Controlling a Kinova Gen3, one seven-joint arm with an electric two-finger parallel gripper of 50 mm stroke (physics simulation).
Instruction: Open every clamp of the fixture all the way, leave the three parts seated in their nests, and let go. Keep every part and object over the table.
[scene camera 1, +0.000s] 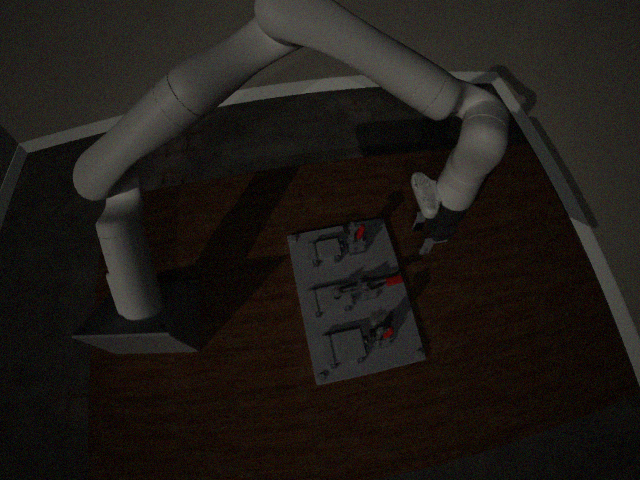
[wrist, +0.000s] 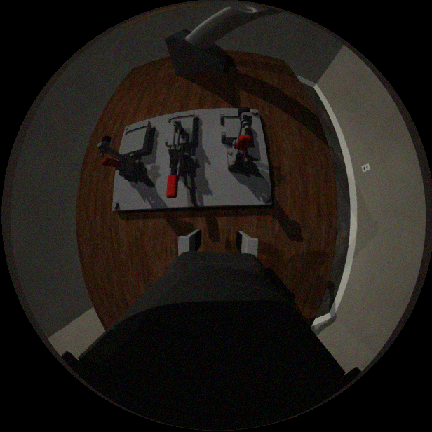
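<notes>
The grey fixture plate carries three clamps. The middle clamp's red handle lies low, pointing outward, with its arm reaching over the middle part. The clamp with the red handle at wrist-view left has its arm raised off the square part. The clamp with the red handle at wrist-view right also has its arm raised; its part is partly hidden in the wrist view. The parts appear flat in their nests. My gripper is open and empty, beyond the plate's handle-side edge.
The robot base stands on the wooden table, across the plate from the gripper. Raised clamp arms stand above the plate on both sides of the middle clamp. Shadows of arm and clamps darken parts of the scene.
</notes>
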